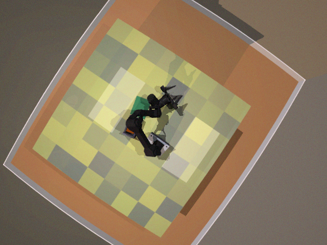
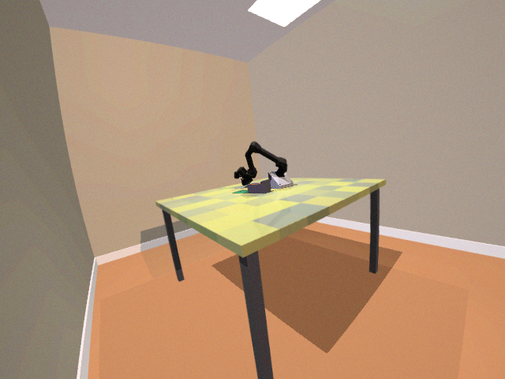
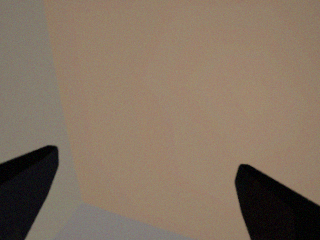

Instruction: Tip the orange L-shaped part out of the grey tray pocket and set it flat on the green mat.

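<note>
Right now the orange L-shaped part is 42 cm to the left of my gripper tip, 11 cm ahead of it and 8 cm below it. From my gripper tip the other things lie so: green mat (26 cm to the left, 16 cm ahead, 14 cm below).
</note>
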